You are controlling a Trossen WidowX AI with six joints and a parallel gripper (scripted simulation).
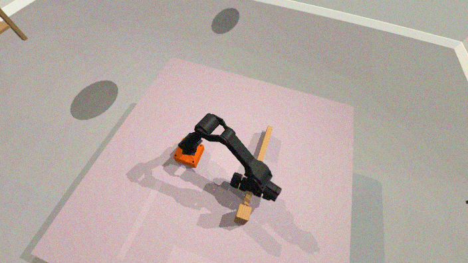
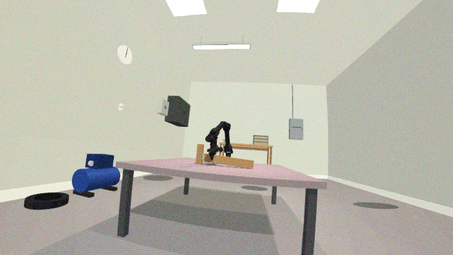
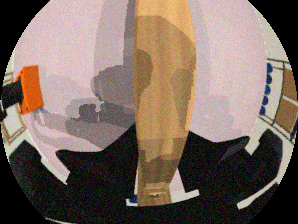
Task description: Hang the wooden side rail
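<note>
Right now the headboard post is 120 mm to the right of my gripper tip, 40 mm above it and 30 mm behind it.
</note>
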